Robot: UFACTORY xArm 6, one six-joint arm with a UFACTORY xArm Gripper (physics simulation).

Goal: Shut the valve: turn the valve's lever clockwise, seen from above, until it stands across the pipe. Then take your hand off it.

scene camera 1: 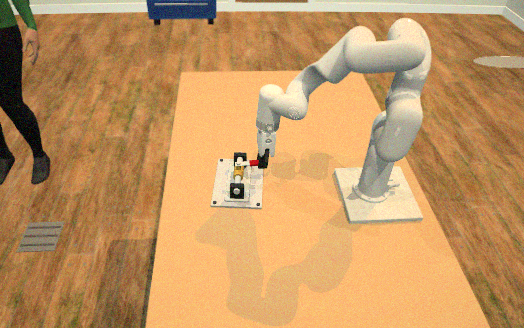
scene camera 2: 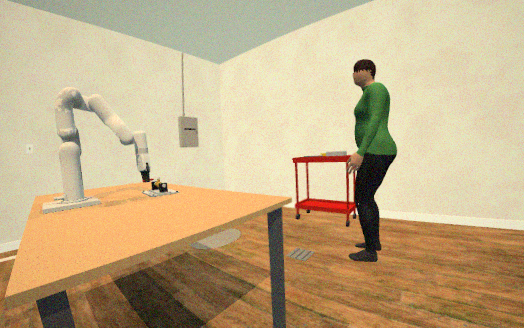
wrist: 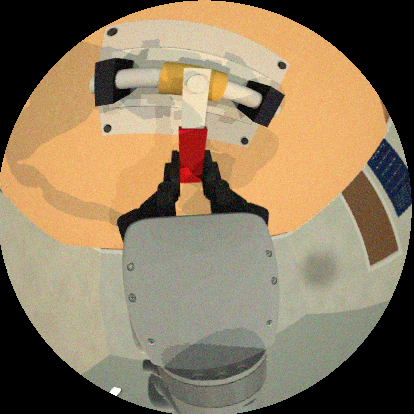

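The valve's brass body [scene camera 1: 238, 173] [wrist: 170, 80] sits on a white pipe [wrist: 137, 78] between two black blocks on a pale base plate [scene camera 1: 218, 196] [wrist: 160, 31]. The lever has a white arm [wrist: 194, 111] and a red handle [scene camera 1: 254, 163] [wrist: 192, 145]. It points out from the pipe toward the robot's side and stands about square across the pipe, as near as the curved wrist view lets me tell. My gripper [scene camera 1: 263, 160] [scene camera 2: 145, 176] [wrist: 189, 159] is shut on the red handle, with a black finger on each side of it.
The valve stands on the wooden table [scene camera 1: 200, 280] [scene camera 2: 165, 225]. The arm's base slab [scene camera 1: 345, 192] [scene camera 2: 50, 207] is bolted down at the other side. A person in green [scene camera 2: 375, 120] stands on the floor by a red cart [scene camera 2: 320, 160].
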